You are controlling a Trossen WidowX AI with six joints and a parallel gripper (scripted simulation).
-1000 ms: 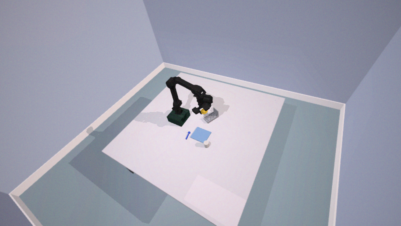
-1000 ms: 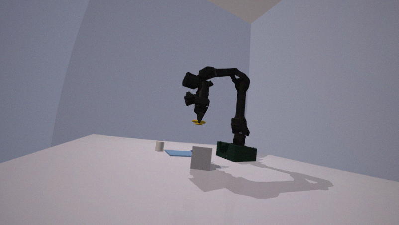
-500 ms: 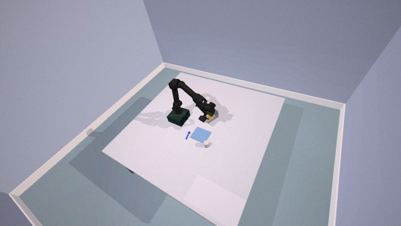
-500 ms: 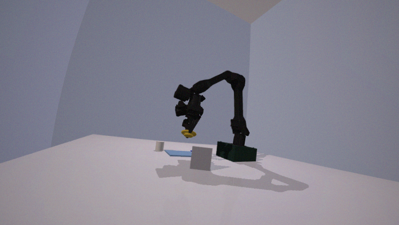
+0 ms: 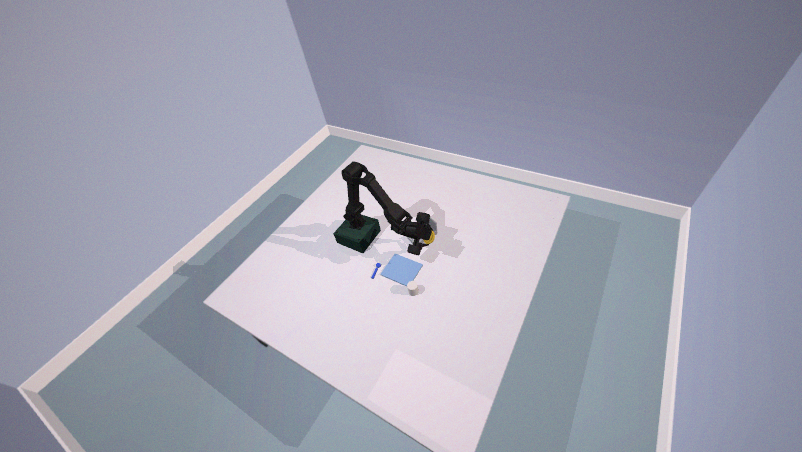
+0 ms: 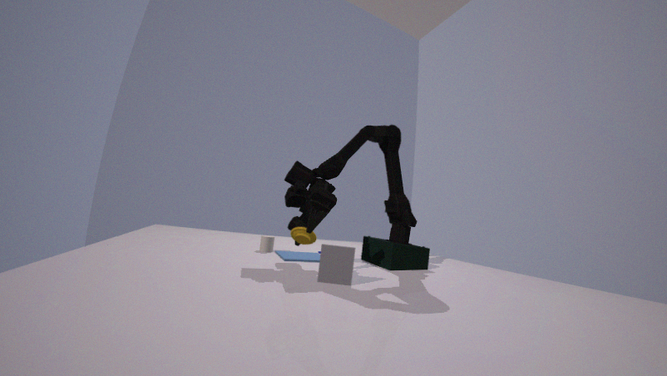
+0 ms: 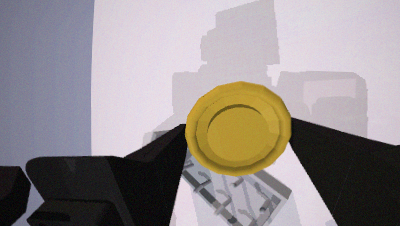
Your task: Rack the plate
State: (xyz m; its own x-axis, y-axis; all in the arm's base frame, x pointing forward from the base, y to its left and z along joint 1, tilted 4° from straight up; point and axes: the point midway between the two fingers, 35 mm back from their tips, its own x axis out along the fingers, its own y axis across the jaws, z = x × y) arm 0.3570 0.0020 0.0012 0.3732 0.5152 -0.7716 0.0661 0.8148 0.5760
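Right now the grey dish rack is 70 mm behind my gripper tip, 60 mm to the left of it and 50 mm below it. The rest, counted from my gripper tip: light blue mat (160 mm to the right, 90 mm behind, 70 mm below); then white cup (250 mm to the right, 50 mm below); then yellow plate (10 mm above).
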